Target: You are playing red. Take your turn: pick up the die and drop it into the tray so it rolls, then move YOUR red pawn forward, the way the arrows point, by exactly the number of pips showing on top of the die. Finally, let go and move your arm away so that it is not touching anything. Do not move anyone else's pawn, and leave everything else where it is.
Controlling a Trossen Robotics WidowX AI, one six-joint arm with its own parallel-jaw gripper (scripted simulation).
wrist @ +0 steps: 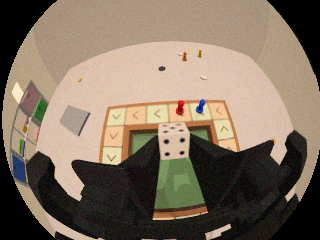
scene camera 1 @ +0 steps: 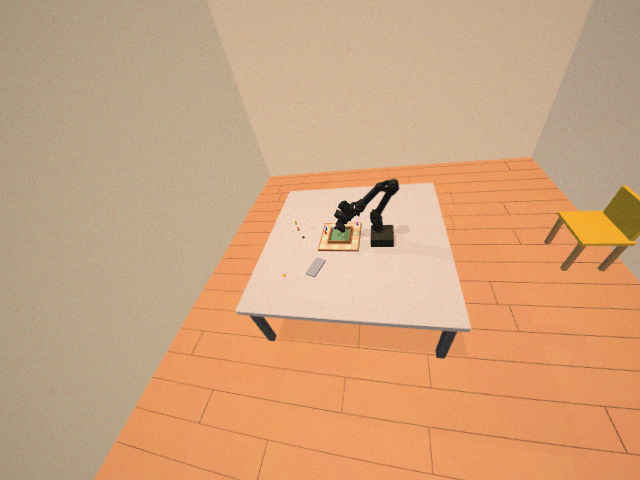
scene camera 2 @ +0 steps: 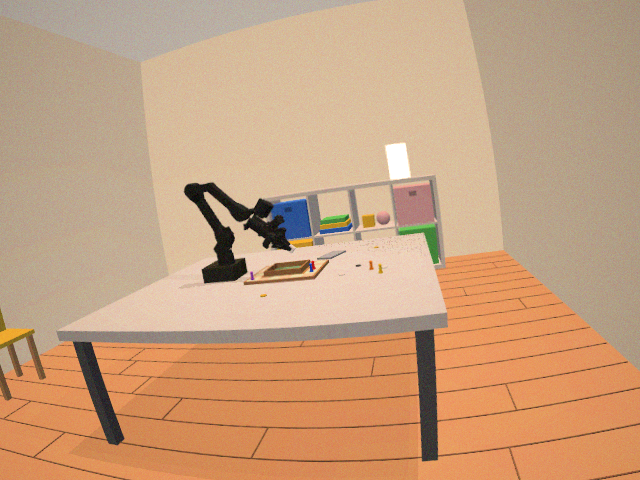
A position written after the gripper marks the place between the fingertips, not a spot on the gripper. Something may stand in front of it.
The gripper [scene camera 2: 291, 249] holds a white die [wrist: 174, 138]. Further things: a green tray [wrist: 177, 186].
The gripper shows as well in the wrist view [wrist: 172, 138].
